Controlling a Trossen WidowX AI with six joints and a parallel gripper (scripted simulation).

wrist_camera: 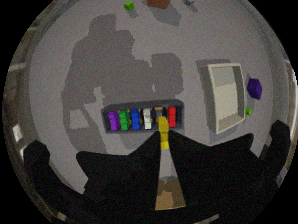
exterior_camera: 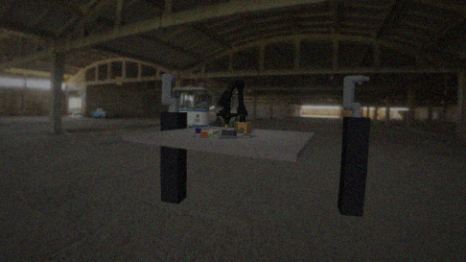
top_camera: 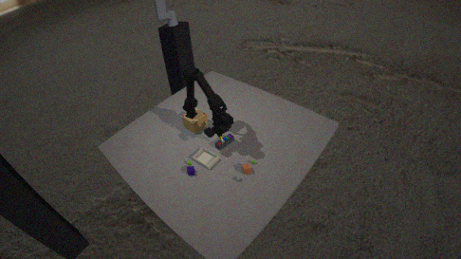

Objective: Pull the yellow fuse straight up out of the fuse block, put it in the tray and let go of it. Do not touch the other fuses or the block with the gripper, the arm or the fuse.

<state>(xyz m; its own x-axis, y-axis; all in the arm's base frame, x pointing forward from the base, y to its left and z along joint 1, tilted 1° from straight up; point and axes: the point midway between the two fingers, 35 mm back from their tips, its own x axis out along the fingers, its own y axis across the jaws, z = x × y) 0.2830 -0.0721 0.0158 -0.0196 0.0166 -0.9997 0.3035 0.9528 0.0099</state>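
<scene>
Now: gripper tip 20 mm past the tray, 150 mm to the left of it and 80 mm above it. From my gripper tip the other things lie so: orange cube (240 mm ahead, 100 mm to the right, 60 mm below); yellow fuse (10 mm below); purple cube (30 mm behind, 280 mm to the right, 60 mm below).
</scene>
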